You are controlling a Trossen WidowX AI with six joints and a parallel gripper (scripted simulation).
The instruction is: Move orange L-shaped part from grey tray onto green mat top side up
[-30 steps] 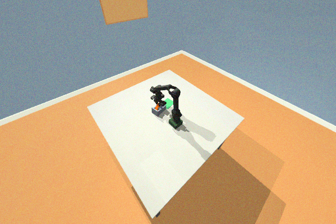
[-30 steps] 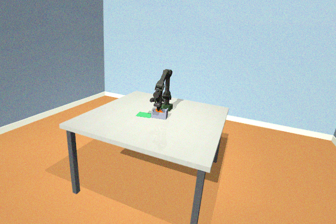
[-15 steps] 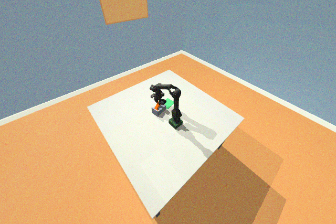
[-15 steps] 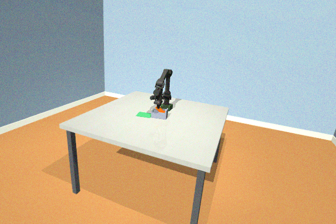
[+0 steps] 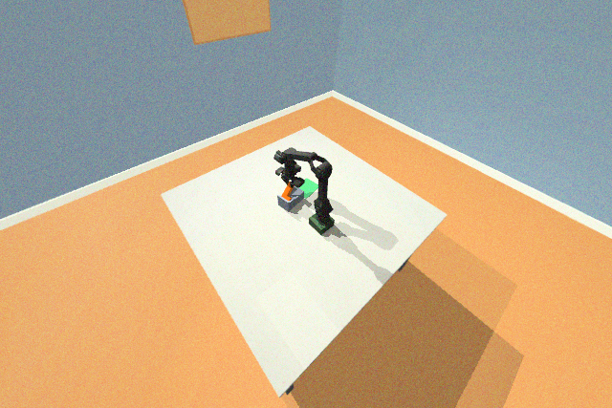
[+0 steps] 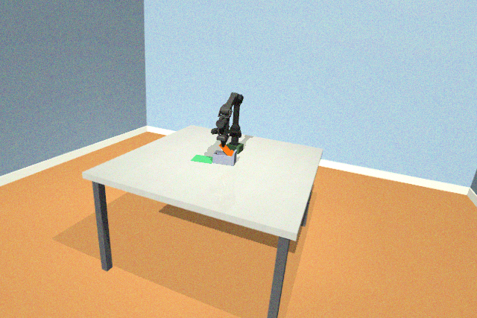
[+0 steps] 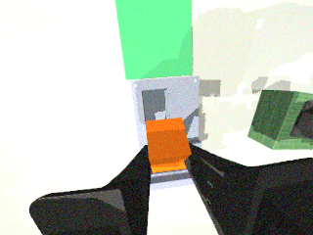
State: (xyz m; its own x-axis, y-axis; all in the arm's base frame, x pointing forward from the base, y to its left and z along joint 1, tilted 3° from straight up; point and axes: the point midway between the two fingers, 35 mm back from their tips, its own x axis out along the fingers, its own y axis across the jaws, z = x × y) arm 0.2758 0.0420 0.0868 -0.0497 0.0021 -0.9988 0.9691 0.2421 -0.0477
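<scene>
Right now my gripper tip is 2 cm short of the green mat, 14 cm to the left of it and 13 cm above it. Round my gripper tip: orange l-shaped part 2 cm behind, 3 cm to the left, 3 cm below.
</scene>
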